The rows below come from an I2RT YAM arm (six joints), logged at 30 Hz.
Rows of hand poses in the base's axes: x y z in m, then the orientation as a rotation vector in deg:
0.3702 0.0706 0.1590 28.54 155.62 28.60
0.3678 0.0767 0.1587 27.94 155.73 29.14
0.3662 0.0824 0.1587 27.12 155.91 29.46
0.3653 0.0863 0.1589 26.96 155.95 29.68
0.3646 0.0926 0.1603 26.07 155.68 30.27
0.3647 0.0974 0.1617 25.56 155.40 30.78
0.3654 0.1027 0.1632 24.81 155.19 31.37
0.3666 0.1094 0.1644 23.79 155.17 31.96
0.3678 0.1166 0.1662 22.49 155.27 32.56
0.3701 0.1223 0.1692 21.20 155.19 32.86
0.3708 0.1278 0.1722 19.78 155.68 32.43
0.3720 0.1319 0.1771 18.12 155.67 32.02
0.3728 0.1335 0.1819 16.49 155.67 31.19
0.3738 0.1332 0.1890 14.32 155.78 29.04
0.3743 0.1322 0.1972 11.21 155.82 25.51
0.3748 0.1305 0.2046 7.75 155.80 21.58
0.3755 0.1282 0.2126 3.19 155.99 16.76
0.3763 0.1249 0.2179 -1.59 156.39 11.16
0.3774 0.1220 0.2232 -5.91 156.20 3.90
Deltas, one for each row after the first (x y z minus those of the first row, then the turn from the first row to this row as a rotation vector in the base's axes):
-0.0024 0.0061 -0.0003 0.29 -0.04 0.49
-0.0040 0.0118 -0.0003 0.40 -0.08 1.12
-0.0049 0.0157 -0.0001 0.54 -0.08 1.26
-0.0056 0.0220 0.0013 0.81 -0.55 1.85
-0.0055 0.0268 0.0027 1.09 -0.93 2.18
-0.0048 0.0321 0.0042 1.40 -1.30 2.70
-0.0036 0.0388 0.0054 1.67 -1.55 3.44
-0.0024 0.0460 0.0072 1.91 -1.74 4.41
-0.0001 0.0517 0.0102 1.94 -2.12 5.27
0.0006 0.0572 0.0132 1.45 -2.00 6.27
0.0018 0.0613 0.0181 0.94 -2.41 7.30
0.0026 0.0629 0.0229 0.14 -2.80 8.26
0.0036 0.0626 0.0300 -1.67 -3.23 9.43
0.0041 0.0616 0.0382 -4.58 -3.88 11.05
0.0046 0.0599 0.0456 -7.82 -4.53 12.87
0.0053 0.0576 0.0536 -11.82 -4.97 15.42
0.0061 0.0543 0.0589 -16.36 -4.94 18.12
0.0072 0.0514 0.0642 -22.05 -4.99 20.24

